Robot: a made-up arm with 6 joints.
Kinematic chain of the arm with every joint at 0, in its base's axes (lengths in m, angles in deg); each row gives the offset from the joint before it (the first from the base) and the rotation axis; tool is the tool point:
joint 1: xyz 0 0 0.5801 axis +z
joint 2: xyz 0.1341 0 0 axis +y
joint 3: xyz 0 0 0.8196 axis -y
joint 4: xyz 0 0 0.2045 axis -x
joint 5: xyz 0.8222 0 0 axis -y
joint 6: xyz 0.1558 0 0 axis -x
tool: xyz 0 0 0
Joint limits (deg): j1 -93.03..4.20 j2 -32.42..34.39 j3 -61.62..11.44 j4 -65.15..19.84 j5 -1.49..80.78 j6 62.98..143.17
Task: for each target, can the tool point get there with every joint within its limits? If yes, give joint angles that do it. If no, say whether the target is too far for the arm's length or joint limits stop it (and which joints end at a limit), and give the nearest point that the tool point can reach.
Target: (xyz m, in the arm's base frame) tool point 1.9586 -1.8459 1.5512
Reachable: no: too far | nearest point 1.1508 -1.0846 1.1743 | short by 1.172 m
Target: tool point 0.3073 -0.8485 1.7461
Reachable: yes | joints -68.45 -10.14 -7.44 -13.07 47.17 126.84
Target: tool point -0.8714 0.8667 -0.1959
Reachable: no: joint limits stop it (at a limit: joint 1, joint 2, joint 3, joint 5) | nearest point 0.6926 0.0531 0.2628 | short by 1.822 m
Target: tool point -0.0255 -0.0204 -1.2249
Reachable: no: joint limits stop it (at a limit: joint 1, joint 2, joint 3, joint 5) | nearest point -0.0369 -0.6930 0.2629 | short by 1.633 m
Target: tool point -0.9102 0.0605 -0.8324
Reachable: no: joint limits stop it (at a limit: joint 1, joint 2, joint 3, joint 4) | nearest point -0.0951 -0.7215 0.2727 | short by 1.580 m
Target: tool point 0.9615 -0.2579 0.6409
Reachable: yes | joints -11.13 16.79 -52.26 -29.79 60.65 127.56
